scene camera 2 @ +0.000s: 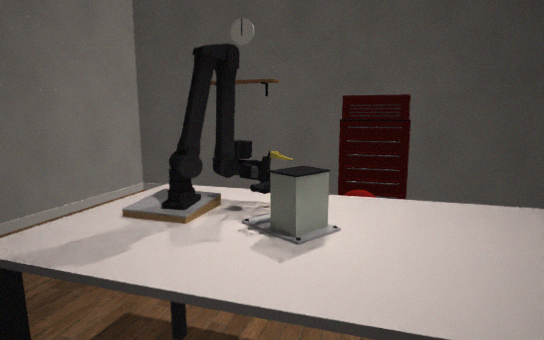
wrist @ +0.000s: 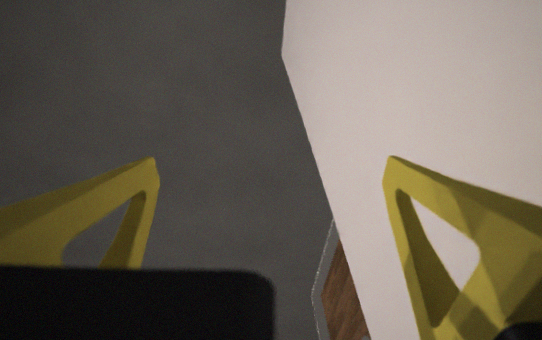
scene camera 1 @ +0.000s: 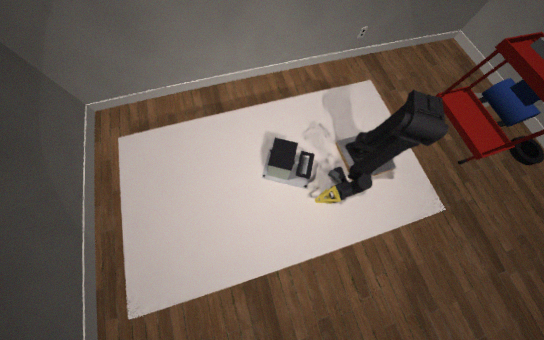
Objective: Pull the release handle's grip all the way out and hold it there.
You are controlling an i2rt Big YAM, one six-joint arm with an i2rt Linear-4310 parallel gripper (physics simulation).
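Observation:
There is my gripper (wrist: 270, 169), and in the same scene I can see a grey base plate (scene camera 2: 263, 223).

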